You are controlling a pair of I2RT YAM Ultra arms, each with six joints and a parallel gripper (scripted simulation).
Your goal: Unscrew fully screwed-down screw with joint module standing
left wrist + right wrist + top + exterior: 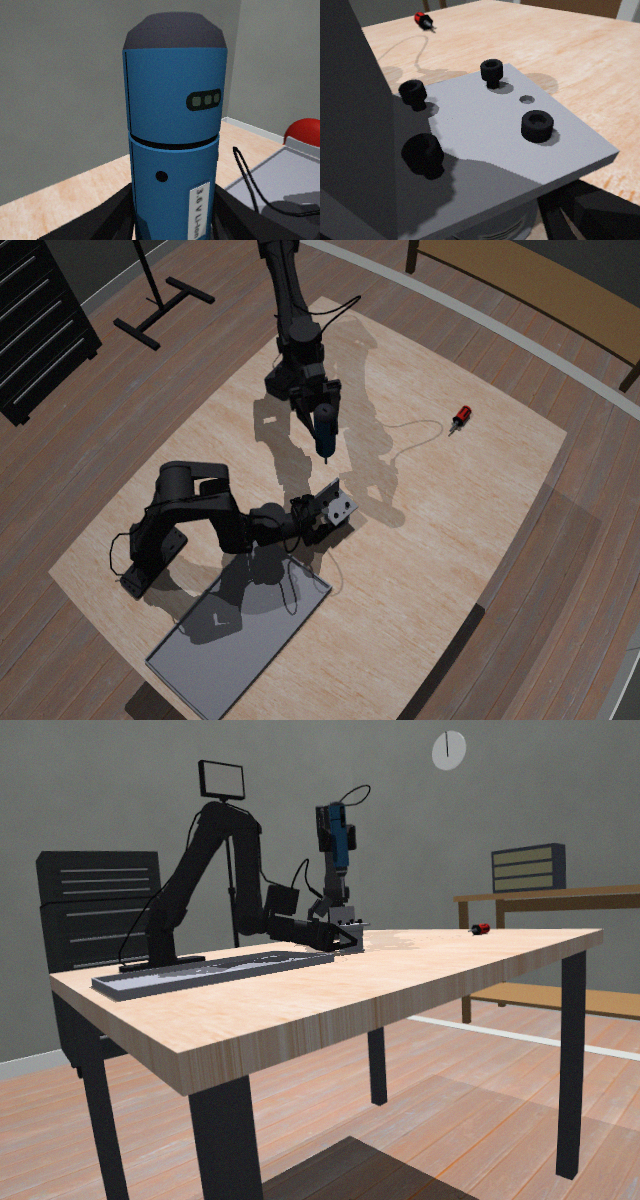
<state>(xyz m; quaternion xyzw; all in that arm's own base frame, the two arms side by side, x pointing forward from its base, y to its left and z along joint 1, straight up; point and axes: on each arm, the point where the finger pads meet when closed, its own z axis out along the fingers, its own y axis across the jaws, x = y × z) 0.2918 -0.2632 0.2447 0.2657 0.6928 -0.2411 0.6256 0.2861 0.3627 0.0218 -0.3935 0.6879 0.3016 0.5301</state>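
The grey bracket is 50 mm above my right hand. Round my right hand: shallow grey tray 50 mm behind, 350 mm to the right, 20 mm below; small red-handled screwdriver 150 mm ahead, 410 mm to the left, 10 mm below.
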